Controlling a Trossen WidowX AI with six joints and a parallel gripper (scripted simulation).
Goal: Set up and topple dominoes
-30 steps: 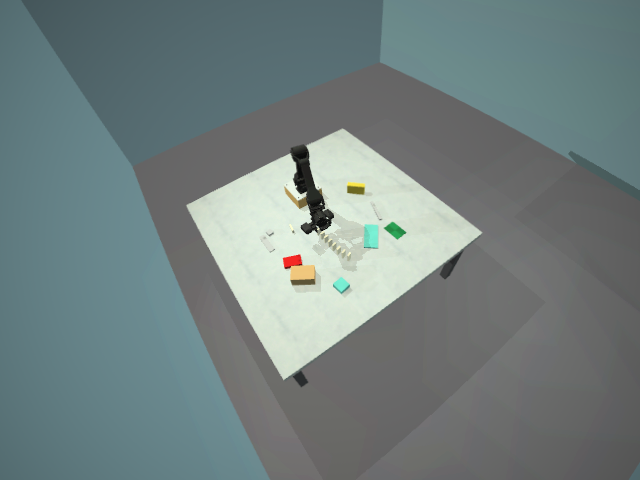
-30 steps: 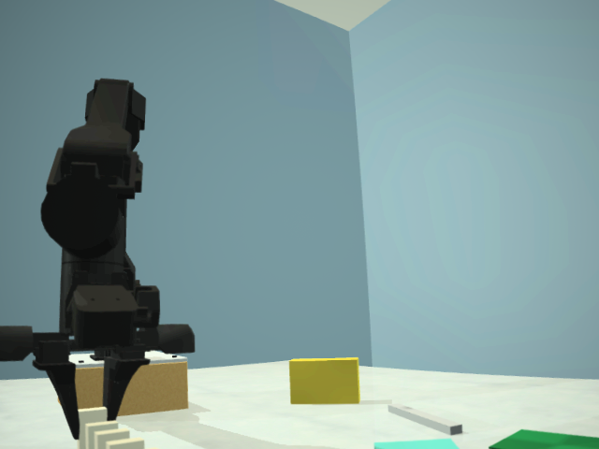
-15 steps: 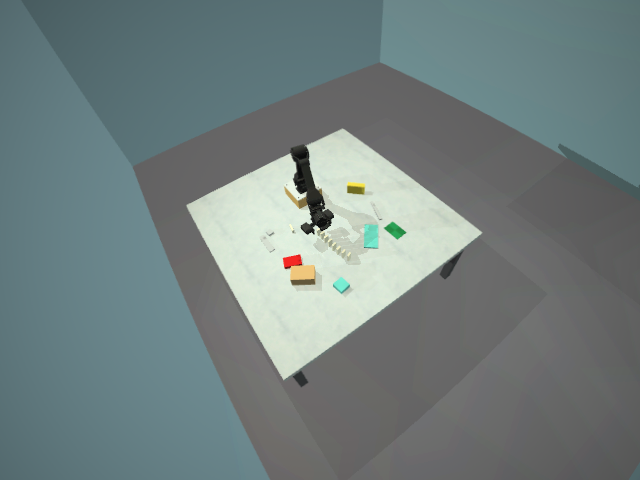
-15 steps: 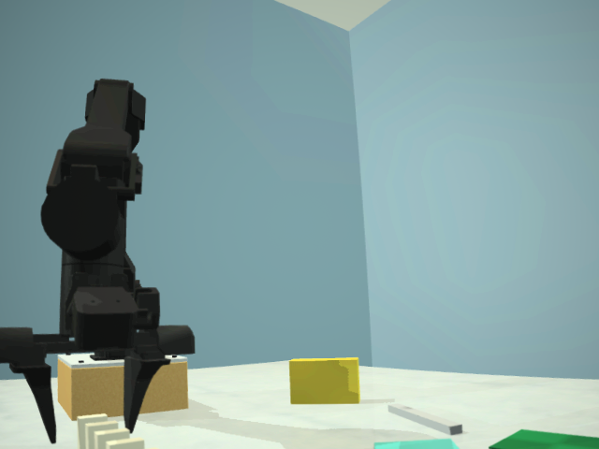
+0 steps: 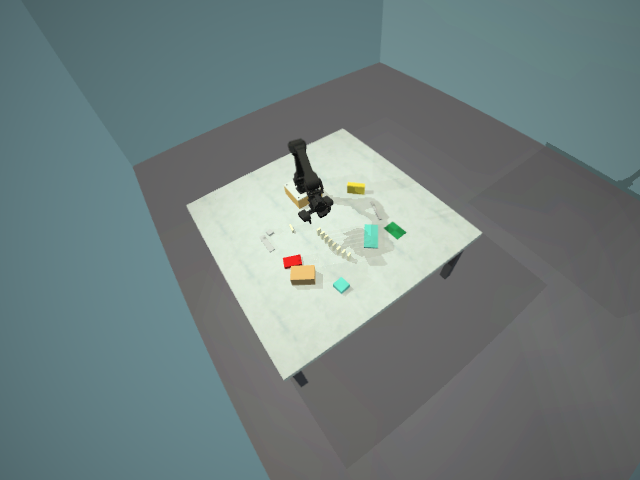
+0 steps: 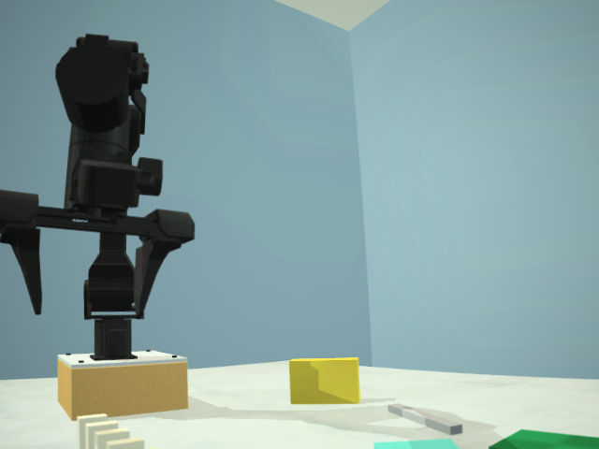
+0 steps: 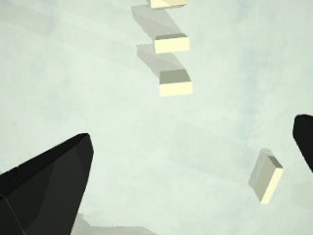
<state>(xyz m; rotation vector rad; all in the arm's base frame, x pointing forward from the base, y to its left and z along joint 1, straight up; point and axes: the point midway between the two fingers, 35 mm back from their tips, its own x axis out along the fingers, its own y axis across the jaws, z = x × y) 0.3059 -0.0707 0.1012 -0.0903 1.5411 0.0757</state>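
The red block lies 21 cm to the right of my gripper tip, 13 cm below it and 7 cm ahead of it. Also, from my gripper tip: tan block: 21 cm to the right, 19 cm ahead, 11 cm below; then grey piece: 23 cm to the right, 18 cm behind, 14 cm below; then cyan sheet: 23 cm to the left, 17 cm ahead, 14 cm below.
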